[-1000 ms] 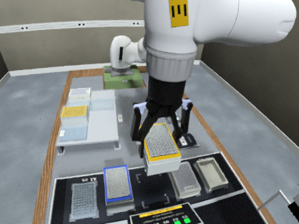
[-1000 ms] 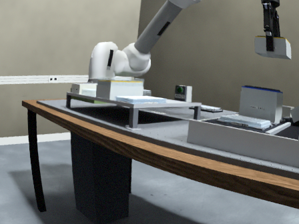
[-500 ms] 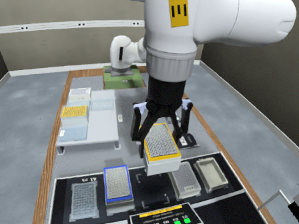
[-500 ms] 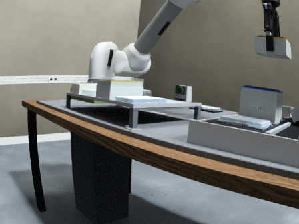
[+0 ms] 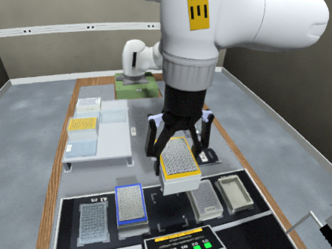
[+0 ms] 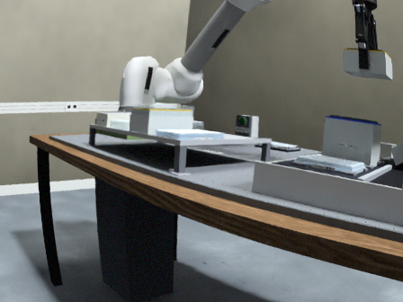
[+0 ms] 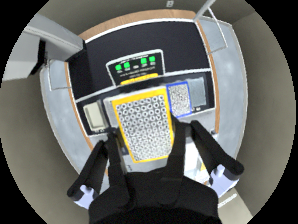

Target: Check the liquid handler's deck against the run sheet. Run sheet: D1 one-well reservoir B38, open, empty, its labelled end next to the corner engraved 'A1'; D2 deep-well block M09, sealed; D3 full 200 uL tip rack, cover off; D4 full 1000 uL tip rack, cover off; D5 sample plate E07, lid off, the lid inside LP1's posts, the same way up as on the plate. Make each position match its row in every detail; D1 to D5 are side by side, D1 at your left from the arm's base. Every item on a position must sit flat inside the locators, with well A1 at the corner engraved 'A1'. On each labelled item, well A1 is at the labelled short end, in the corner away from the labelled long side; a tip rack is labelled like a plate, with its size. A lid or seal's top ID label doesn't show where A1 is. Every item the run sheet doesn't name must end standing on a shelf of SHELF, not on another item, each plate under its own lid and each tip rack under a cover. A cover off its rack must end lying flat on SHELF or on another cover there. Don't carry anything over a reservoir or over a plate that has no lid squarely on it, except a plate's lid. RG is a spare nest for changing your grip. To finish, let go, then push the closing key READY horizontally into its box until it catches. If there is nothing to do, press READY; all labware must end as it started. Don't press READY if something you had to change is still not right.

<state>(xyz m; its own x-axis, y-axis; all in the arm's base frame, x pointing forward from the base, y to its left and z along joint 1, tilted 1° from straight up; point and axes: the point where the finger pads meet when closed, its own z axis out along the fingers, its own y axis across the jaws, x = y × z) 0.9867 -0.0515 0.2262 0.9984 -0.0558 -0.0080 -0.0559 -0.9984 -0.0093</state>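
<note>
Now: the yellow-rimmed tip rack 10 mm to the right of my hand, 10 mm behind it and 10 mm above it. Also, from my hand: blue-rimmed tip rack: 180 mm below, 130 mm to the right, 10 mm behind; deep-well block: 230 mm below, 130 mm to the left, 10 mm ahead; clear sample plate: 250 mm to the right, 240 mm below, 10 mm behind.
</note>
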